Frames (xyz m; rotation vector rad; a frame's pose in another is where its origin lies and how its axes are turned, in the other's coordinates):
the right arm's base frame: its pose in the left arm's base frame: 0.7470 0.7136 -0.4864 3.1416 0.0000 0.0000
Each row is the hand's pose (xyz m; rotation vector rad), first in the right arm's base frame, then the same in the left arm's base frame.
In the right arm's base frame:
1: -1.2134 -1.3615 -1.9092 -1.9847 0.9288 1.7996
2: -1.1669 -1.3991 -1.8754 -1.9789 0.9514 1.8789
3: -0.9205 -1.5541 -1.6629 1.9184 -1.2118 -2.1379
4: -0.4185 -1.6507 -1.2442 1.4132 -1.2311 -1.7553
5: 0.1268 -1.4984 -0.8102 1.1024 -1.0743 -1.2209
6: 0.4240 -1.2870 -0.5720 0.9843 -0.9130 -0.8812
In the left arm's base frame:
1: -0.4664 2.0751 1.4228 0.3406 -1.4017 0.7234
2: -0.4199 2.1127 1.3890 0.2819 -1.4484 0.7334
3: -0.1735 2.2677 1.1765 -0.0276 -1.5797 0.8954
4: 0.3285 2.3643 0.7578 -0.6761 -1.5666 1.0988
5: 0.8738 2.2120 0.3238 -1.3622 -1.2685 1.1162
6: 1.1710 2.0006 0.0856 -1.7244 -0.9801 1.0154

